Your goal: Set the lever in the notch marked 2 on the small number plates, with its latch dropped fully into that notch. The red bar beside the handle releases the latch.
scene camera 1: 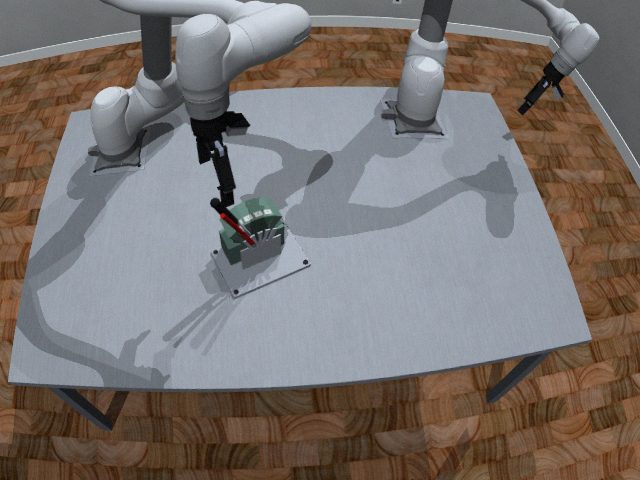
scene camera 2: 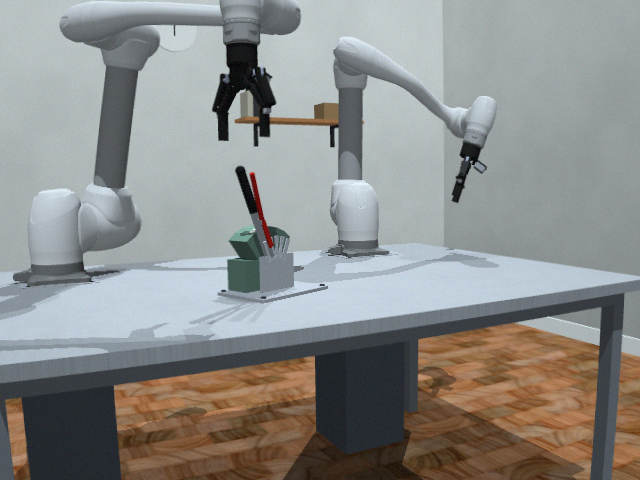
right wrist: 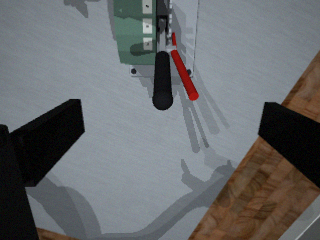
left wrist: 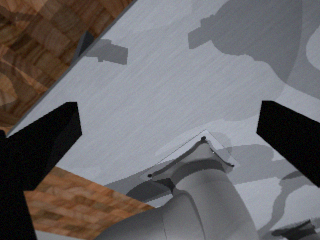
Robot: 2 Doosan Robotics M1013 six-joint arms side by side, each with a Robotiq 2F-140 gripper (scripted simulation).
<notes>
In view: my left gripper (left wrist: 169, 117) and my right gripper (scene camera 2: 243, 138).
My right gripper shows as well in scene camera 1 (scene camera 1: 215, 182) and in the right wrist view (right wrist: 172, 117).
</notes>
